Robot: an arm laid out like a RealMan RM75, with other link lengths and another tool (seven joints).
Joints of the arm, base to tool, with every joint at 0 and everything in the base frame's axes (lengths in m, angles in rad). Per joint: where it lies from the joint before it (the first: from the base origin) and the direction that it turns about. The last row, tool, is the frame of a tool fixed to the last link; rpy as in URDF.
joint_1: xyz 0.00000 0.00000 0.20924 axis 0 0 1
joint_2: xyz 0.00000 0.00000 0.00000 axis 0 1 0
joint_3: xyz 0.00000 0.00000 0.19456 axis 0 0 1
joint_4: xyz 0.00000 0.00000 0.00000 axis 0 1 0
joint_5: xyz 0.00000 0.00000 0.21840 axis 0 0 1
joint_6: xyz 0.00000 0.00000 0.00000 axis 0 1 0
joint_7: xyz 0.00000 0.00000 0.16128 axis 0 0 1
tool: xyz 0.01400 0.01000 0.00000 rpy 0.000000 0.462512 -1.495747
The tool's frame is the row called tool.
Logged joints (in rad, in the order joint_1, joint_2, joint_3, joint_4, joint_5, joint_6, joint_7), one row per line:
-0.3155 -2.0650 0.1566 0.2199 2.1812 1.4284 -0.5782
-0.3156 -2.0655 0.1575 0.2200 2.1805 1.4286 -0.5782
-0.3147 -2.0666 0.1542 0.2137 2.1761 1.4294 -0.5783
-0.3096 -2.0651 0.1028 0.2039 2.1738 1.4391 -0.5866
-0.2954 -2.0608 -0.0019 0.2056 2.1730 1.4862 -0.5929
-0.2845 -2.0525 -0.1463 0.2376 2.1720 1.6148 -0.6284
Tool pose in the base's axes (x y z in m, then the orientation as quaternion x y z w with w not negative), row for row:
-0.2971 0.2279 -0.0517 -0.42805 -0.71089 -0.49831 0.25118
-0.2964 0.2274 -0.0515 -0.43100 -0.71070 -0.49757 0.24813
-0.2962 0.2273 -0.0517 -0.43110 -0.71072 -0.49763 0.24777
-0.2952 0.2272 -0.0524 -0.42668 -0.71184 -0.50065 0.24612
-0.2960 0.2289 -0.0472 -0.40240 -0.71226 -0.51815 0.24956
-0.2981 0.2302 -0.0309 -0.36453 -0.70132 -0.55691 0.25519
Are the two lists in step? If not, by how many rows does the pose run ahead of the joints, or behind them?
The pose runs 1 row behind the joints: the pose in row i belongs to the joints in row i - 1.
